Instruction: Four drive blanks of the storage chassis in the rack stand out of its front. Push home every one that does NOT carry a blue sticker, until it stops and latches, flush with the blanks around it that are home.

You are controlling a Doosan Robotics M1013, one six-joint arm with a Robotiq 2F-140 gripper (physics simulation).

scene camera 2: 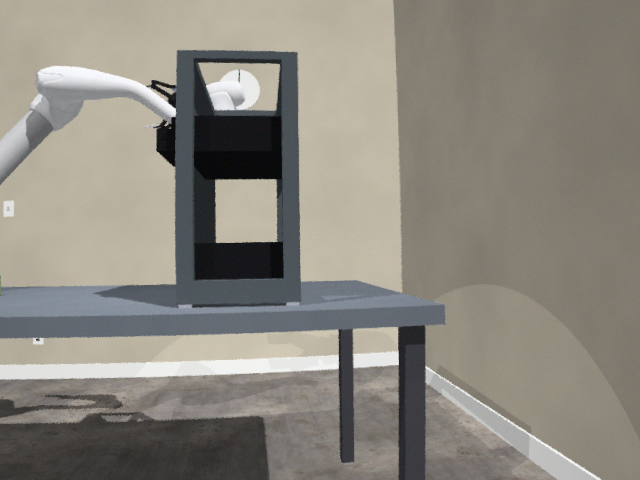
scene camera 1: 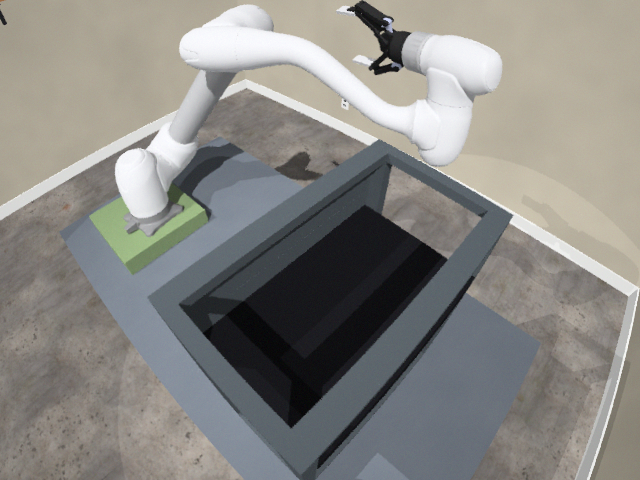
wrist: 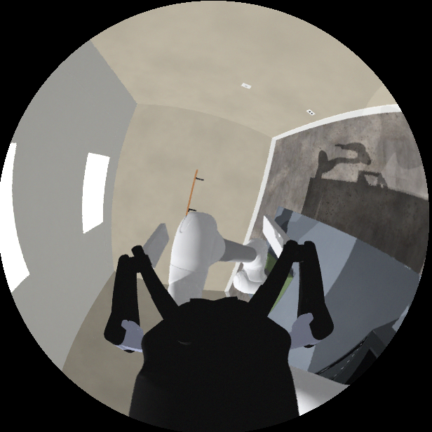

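Pixels of known places: gripper, fingertip midpoint: (scene camera 2: 140,109) (scene camera 1: 348,35); arm's base, origin of the base link: (scene camera 1: 153,214).
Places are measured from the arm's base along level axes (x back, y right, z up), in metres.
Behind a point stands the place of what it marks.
The rack (scene camera 1: 268,229) @[x -0.777, y 0.162, z 0.553 m] (scene camera 2: 185,180) @[x -0.738, y 0.353, z 0.234 m] is a grey open frame standing on the table. A black chassis (scene camera 1: 330,258) @[x -0.825, y 0.055, z 0.398 m] (scene camera 2: 237,133) @[x -0.861, y 0.345, z 0.354 m] sits in its upper part and sticks out on the arm's side in scene camera 2. A second black box (scene camera 2: 237,260) @[x -0.860, y 0.339, z 0.044 m] sits low in the rack. Which box is the storage chassis I cannot tell. The drive blanks and any blue sticker do not show in these views. My gripper (scene camera 1: 353,35) @[x -0.568, y -0.430, z 0.639 m] (wrist: 214,227) is open, with nothing between its fingers. It is raised above the rack's top, beyond its far end in scene camera 1, and apart from it.
The table (scene camera 1: 439,387) @[x -1.179, y -0.025, z -0.064 m] (scene camera 2: 361,315) @[x -1.107, y 0.517, z -0.080 m] (wrist: 370,265) carries the rack and the green base block (scene camera 1: 170,242) @[x -0.134, y 0.040, z -0.039 m] under the arm. The arm's forearm (scene camera 1: 299,51) @[x -0.572, y -0.205, z 0.661 m] arches high and passes near the rack's far end in scene camera 1. Walls stand behind.
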